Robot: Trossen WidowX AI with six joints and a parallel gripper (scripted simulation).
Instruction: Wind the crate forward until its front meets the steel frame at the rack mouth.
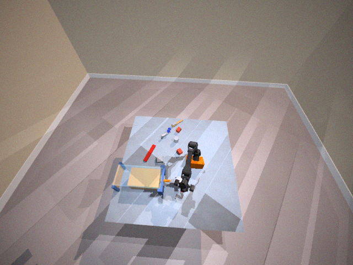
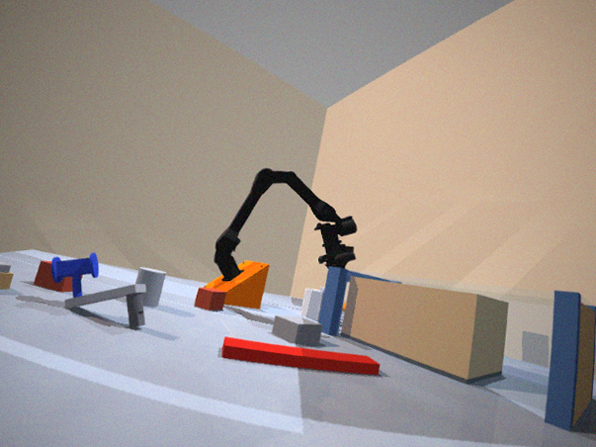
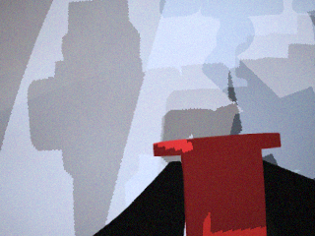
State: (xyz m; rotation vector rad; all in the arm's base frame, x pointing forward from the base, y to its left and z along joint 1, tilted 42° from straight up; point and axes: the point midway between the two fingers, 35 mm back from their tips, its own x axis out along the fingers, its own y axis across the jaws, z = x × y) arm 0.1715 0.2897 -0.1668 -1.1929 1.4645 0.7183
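My gripper tip is now 1 cm short of the red-knobbed winch handle, 5 cm to the left of it and 3 cm above it. The rest, counted from my gripper tip: red knob (1 cm behind, 2 cm to the right); blue frame (19 cm ahead, 12 cm to the right, 3 cm below); winch (2 cm ahead, 12 cm to the right, 10 cm below).
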